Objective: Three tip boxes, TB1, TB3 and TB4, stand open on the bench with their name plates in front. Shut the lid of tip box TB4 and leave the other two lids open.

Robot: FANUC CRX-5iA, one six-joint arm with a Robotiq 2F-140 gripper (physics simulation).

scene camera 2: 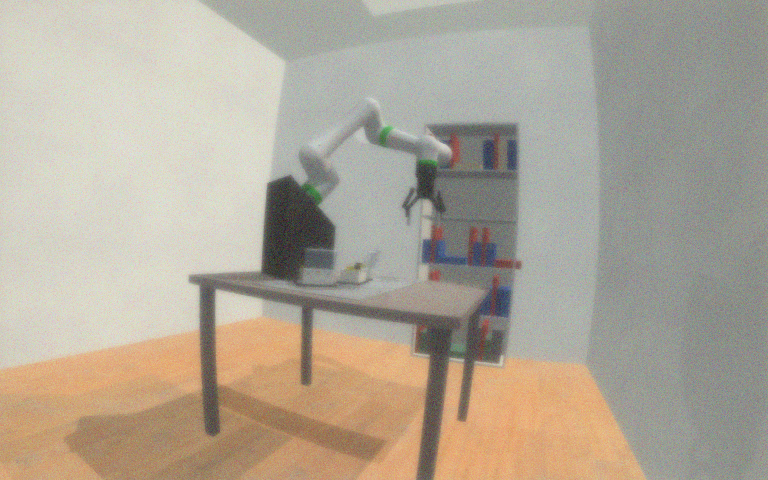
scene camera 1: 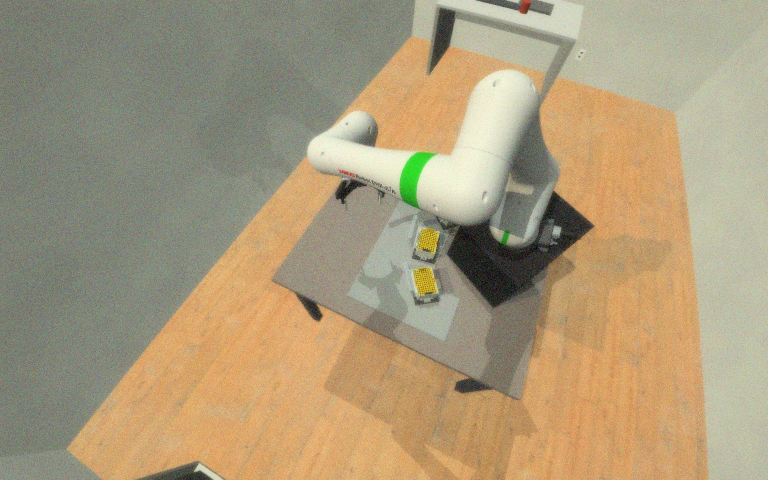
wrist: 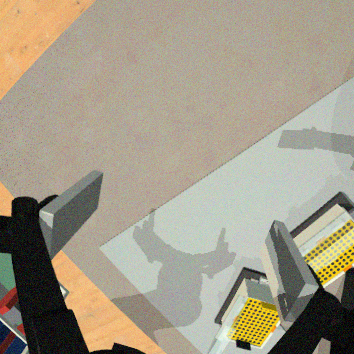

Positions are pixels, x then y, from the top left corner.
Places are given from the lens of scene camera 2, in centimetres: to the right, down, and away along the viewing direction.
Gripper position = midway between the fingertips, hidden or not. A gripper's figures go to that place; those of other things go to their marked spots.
my gripper point(scene camera 2: 423, 226): 17, -6, 155
pale mat point(scene camera 2: 380, 285): -2, 20, 154
